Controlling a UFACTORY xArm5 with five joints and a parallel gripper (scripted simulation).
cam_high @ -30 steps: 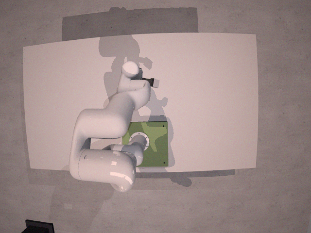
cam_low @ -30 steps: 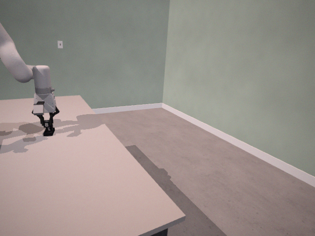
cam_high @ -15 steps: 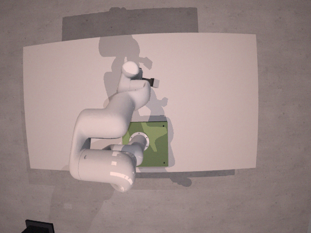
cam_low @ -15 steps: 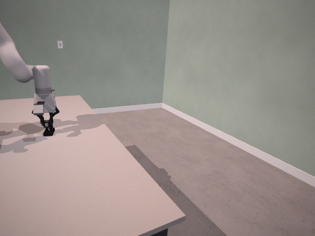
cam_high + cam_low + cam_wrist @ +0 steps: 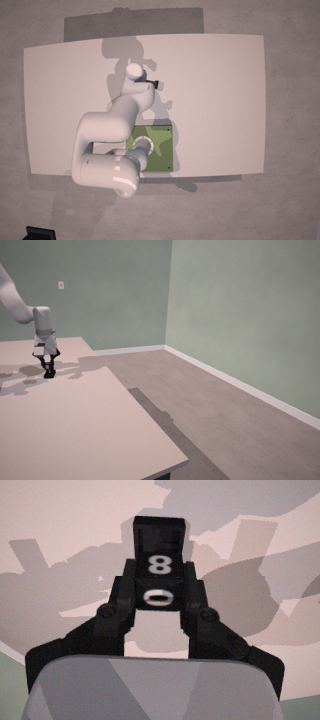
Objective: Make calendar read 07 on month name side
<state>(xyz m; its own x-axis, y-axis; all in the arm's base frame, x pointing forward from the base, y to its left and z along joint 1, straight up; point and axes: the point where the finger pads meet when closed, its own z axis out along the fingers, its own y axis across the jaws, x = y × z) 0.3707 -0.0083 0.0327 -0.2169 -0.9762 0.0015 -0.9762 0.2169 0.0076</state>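
Now: hand 1 cm above the black cube. Also, from my hand: black calendar tray (2 cm to the left, 7 cm below).
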